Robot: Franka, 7 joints.
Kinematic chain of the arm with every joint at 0, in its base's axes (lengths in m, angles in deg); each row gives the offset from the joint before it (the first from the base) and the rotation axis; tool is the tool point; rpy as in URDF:
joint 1: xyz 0 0 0.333 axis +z
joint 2: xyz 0 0 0 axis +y
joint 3: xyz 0 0 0.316 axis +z
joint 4: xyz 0.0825 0 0 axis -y
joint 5: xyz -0.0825 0 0.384 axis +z
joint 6: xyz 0 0 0 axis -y
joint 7: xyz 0.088 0 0 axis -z
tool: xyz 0 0 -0.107 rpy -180 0 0
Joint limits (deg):
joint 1: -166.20..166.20
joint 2: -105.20..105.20
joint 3: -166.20..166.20
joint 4: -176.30..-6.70
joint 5: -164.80..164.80
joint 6: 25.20..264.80
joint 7: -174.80..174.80
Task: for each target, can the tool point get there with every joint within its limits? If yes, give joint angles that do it. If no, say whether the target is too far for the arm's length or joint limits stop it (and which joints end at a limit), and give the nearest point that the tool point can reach.
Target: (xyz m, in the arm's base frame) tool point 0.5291 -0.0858 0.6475
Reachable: yes | joints -82.08 85.16 121.58 -113.08 106.69 146.03 -145.46
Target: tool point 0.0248 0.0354 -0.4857
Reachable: no: joint limits stop it (at a limit: joint 2) | nearest point 0.0578 0.0825 -0.3284 | short by 0.167 m
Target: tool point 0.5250 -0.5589 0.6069
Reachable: yes | joints 132.18 -83.90 29.63 -21.21 80.32 191.68 -115.99
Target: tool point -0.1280 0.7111 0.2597
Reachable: yes | joints 70.51 74.28 40.62 -72.91 123.47 56.10 72.71
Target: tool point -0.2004 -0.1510 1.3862
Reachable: no: too far | nearest point -0.1588 -0.1196 1.1675 | short by 0.225 m
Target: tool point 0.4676 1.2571 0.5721
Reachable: no: too far | nearest point 0.2944 0.7916 0.4836 | short by 0.505 m
